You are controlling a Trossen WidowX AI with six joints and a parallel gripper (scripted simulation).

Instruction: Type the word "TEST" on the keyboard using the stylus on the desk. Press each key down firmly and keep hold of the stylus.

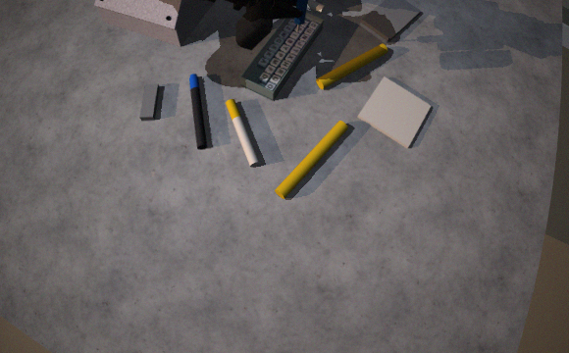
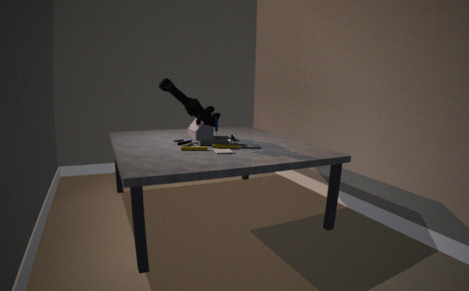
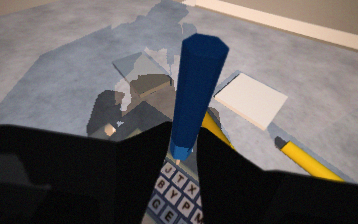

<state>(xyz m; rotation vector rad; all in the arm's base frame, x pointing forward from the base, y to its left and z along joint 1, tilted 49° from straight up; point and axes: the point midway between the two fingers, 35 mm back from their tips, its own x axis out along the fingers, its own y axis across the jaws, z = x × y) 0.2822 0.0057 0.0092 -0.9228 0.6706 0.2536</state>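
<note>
Now: gripper tip 11 cm above the T key. The rest, counted from my gripper tip: blue stylus: 2 cm below; yellow-and-white marker: 2 cm behind, 18 cm to the right, 11 cm below; white cylinder: 5 cm behind, 12 cm to the left, 11 cm below.
</note>
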